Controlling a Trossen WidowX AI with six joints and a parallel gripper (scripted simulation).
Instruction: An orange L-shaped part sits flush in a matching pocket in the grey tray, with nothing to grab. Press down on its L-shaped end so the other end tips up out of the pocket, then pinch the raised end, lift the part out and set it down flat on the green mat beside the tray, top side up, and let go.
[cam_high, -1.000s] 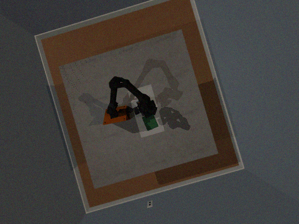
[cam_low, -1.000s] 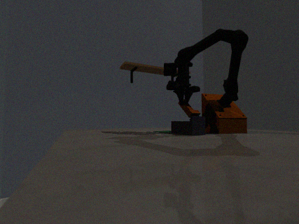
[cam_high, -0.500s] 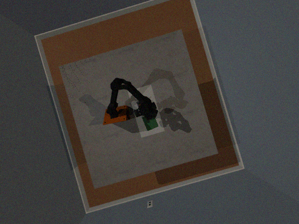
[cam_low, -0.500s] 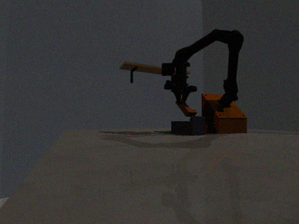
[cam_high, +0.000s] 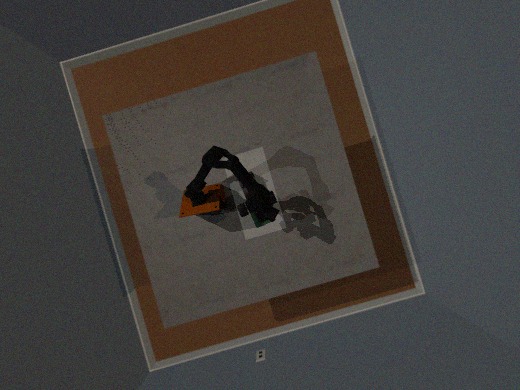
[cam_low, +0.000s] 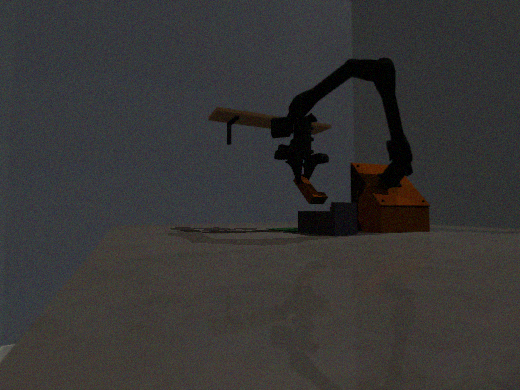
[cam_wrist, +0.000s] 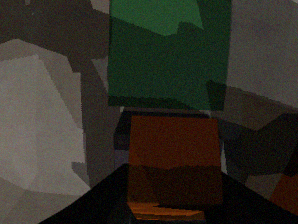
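Right now the green mat is 170 mm below my gripper tip and 60 mm to the right of it. From my gripper tip the other things lie so: orange L-shaped part: 30 mm to the left, 30 mm below, 20 mm behind.
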